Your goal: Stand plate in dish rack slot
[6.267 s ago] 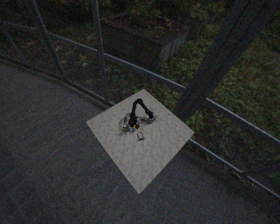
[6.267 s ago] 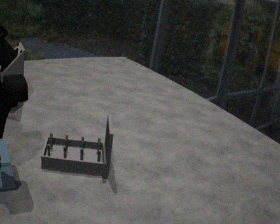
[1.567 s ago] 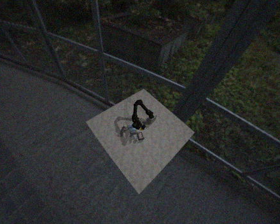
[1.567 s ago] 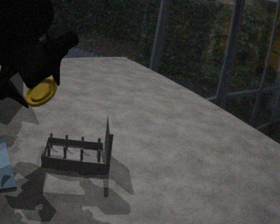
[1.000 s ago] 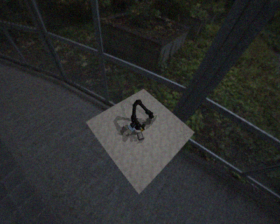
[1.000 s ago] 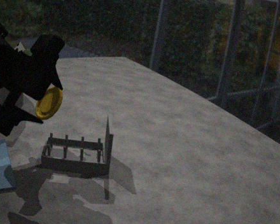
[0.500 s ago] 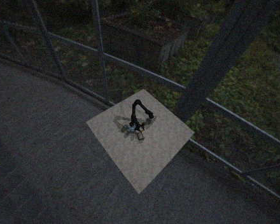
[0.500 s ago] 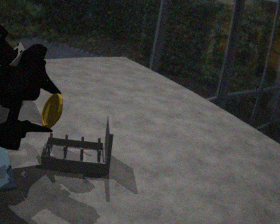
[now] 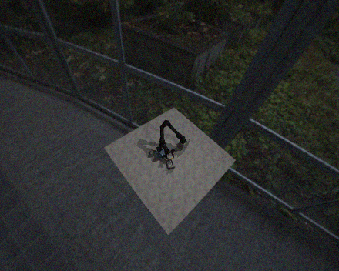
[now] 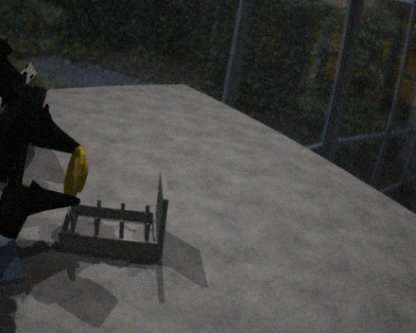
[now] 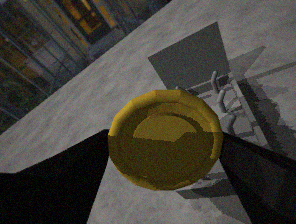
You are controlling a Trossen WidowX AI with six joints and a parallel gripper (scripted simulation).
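Right now my gripper tip is 4 cm above the grey dish rack, 3 cm to the right of it and 3 cm short of it. Also, from my gripper tip: yellow plate: 1 cm to the right; light blue mat: 16 cm to the right, 7 cm below, 4 cm ahead; blue spoon: 21 cm to the right, 7 cm behind, 6 cm below.
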